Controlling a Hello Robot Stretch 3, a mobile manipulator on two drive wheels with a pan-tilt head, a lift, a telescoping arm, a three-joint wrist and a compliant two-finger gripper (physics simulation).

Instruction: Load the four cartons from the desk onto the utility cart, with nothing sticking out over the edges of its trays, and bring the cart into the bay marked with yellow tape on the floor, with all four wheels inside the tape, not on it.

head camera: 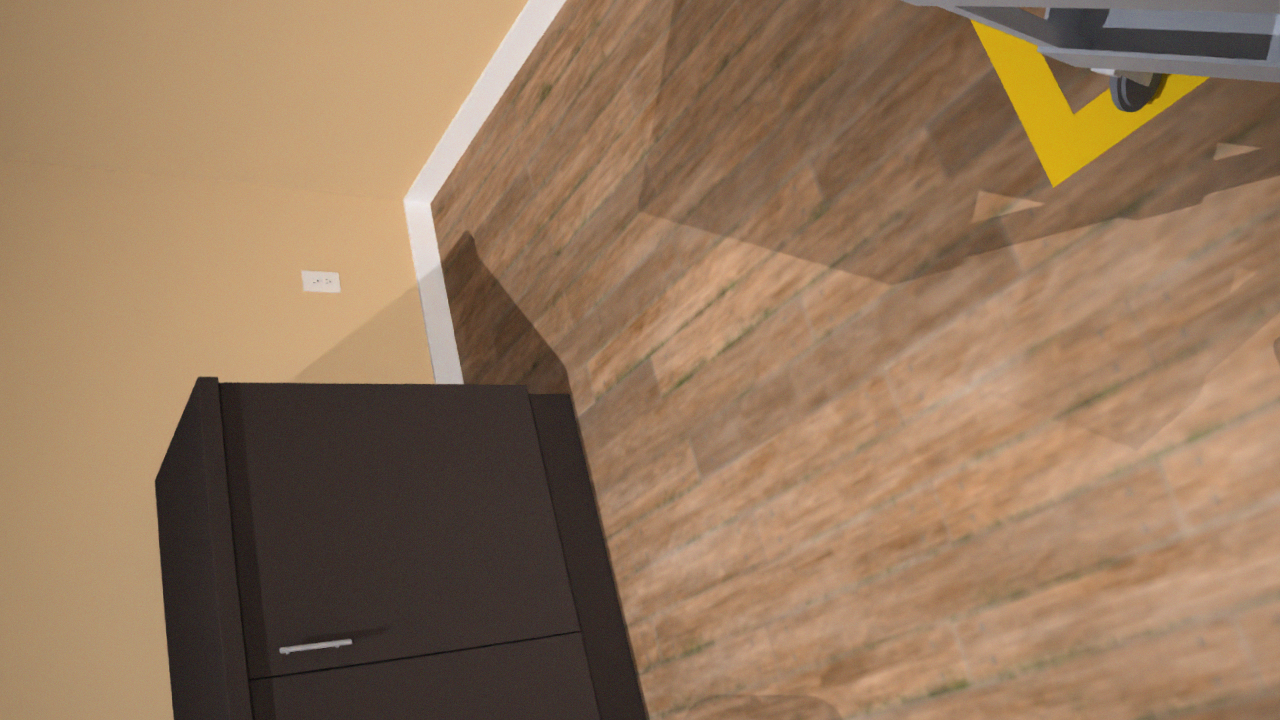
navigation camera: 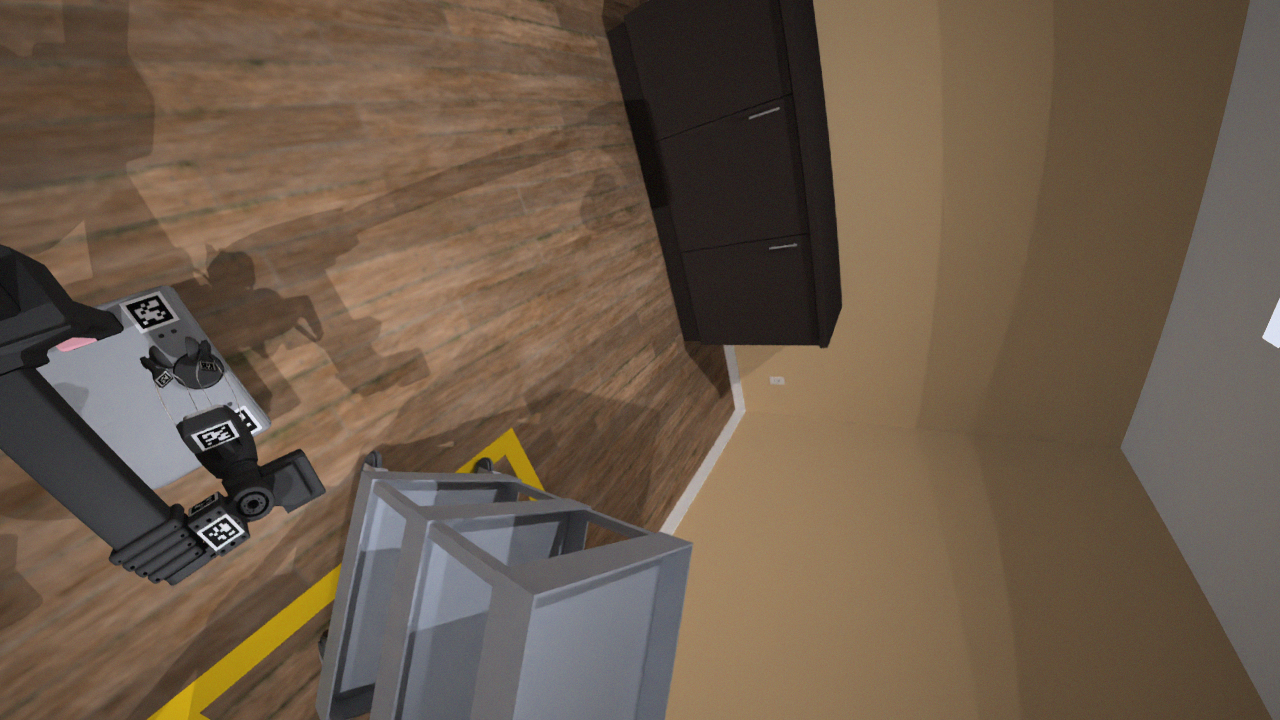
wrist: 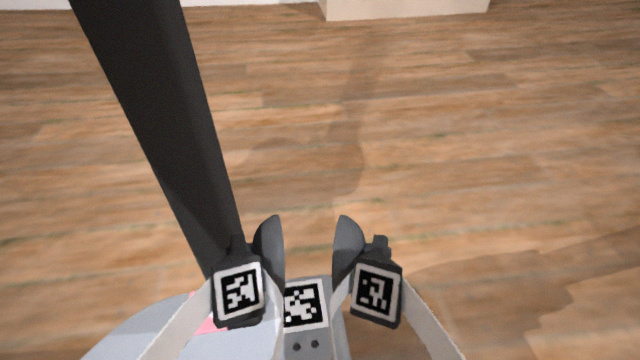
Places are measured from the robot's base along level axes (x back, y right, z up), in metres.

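Where they show: gripper, fingertip midpoint: [navigation camera: 171, 343] [wrist: 309, 242].
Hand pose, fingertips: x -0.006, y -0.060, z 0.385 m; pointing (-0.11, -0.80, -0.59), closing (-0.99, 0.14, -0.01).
After its pixels a point has its place.
The grey utility cart [head camera: 1208, 67] @(x -0.316, y 0.555, z 0.190 m) [navigation camera: 505, 653] @(x -0.068, y 0.455, z 0.828 m) stands at the bottom of the navigation view, partly out of frame. Cartons and the desk do not show. Yellow tape [head camera: 1042, 134] @(x -0.604, y 0.718, z 0.001 m) [navigation camera: 268, 640] @(x 0.267, y 0.668, z 0.000 m) marks the floor around and under the cart. One cart wheel [head camera: 1134, 92] @(x -0.441, y 0.651, z 0.061 m) [navigation camera: 484, 465] @(x -0.439, y 0.653, z 0.062 m) overlaps the tape near a corner; another wheel [navigation camera: 372, 460] @(x -0.174, y 0.398, z 0.075 m) appears outside the tape line. A third wheel [navigation camera: 324, 644] @(x 0.188, y 0.752, z 0.067 m) is partly hidden by the cart, and the fourth does not show. My gripper [navigation camera: 172, 353] @(x -0.006, y -0.060, z 0.385 m) [wrist: 309, 242] @(x -0.006, y -0.060, z 0.385 m) is partly open and empty, folded above my base, left of the cart in the navigation view.
A dark cabinet [head camera: 402, 501] @(x -1.925, y 0.676, z 0.512 m) [navigation camera: 742, 179] @(x -1.939, y 0.045, z 0.584 m) stands against the tan wall [head camera: 223, 134] @(x -2.315, y 1.923, z 0.710 m) [navigation camera: 895, 537] @(x -1.560, y 1.911, z 1.277 m). White baseboard [head camera: 434, 304] @(x -2.526, y 1.526, z 0.049 m) [navigation camera: 702, 470] @(x -1.739, y 1.901, z 0.035 m) runs along the walls. My base [navigation camera: 134, 411] @(x 0.111, y 0.020, z 0.159 m) is close to the cart. A cream piece of furniture [wrist: 405, 7] @(x -0.650, y -1.560, z 0.044 m) shows at the top of the wrist view.
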